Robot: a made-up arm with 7 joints.
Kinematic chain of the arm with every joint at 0, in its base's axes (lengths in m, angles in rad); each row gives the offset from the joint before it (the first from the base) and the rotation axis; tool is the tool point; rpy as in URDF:
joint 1: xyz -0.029 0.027 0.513 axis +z
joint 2: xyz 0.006 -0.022 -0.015 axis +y
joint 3: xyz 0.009 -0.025 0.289 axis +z
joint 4: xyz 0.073 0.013 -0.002 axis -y
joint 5: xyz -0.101 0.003 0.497 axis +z
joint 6: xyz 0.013 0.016 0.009 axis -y
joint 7: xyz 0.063 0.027 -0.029 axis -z
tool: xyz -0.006 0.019 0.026 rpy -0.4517 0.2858 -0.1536
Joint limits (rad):
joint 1: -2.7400..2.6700
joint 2: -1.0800..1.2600
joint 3: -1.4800..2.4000
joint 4: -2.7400..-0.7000
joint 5: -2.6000..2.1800
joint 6: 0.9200..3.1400
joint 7: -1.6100..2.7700
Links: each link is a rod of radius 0.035 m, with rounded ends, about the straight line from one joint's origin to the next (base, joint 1, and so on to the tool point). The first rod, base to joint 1, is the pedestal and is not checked.
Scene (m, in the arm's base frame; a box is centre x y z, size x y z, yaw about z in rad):
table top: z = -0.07
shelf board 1: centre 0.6 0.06 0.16 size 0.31 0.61 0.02 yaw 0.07
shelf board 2: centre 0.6 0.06 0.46 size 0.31 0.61 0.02 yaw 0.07
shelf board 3: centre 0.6 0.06 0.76 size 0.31 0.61 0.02 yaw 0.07
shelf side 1: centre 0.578 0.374 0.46 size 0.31 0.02 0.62 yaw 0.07
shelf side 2: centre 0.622 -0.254 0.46 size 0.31 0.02 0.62 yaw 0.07
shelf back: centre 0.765 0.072 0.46 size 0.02 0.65 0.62 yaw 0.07
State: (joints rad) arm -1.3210 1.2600 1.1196 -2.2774 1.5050 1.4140 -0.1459
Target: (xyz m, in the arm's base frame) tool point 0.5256 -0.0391 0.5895
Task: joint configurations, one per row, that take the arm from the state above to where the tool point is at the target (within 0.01 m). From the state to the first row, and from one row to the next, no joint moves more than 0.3 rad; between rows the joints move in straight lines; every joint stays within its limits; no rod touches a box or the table.
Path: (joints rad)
1: -1.4402 1.1737 1.0967 -2.3930 1.2209 1.2905 -0.2115
2: -1.5593 1.0875 1.0738 -2.5087 0.9367 1.1670 -0.2772
3: -1.6785 1.0012 1.0508 -2.6244 0.6526 1.0435 -0.3428
4: -1.7977 0.9150 1.0279 -2.7400 0.3684 0.9200 -0.4085
5: -2.0033 1.0300 1.2784 -2.7400 0.4153 0.9200 -0.4257
6: -2.2090 1.1450 1.5288 -2.7400 0.4623 0.9200 -0.4430
7: -2.4146 1.2600 1.7793 -2.7400 0.5092 0.9200 -0.4603
8: -2.2143 1.2600 1.7413 -2.6160 0.7448 1.0283 -0.3880
9: -2.0139 1.2600 1.7034 -2.4919 0.9804 1.1365 -0.3157
10: -1.8136 1.2600 1.6654 -2.3679 1.2159 1.2448 -0.2434
11: -1.6132 1.2600 1.6275 -2.2438 1.4515 1.3530 -0.1711

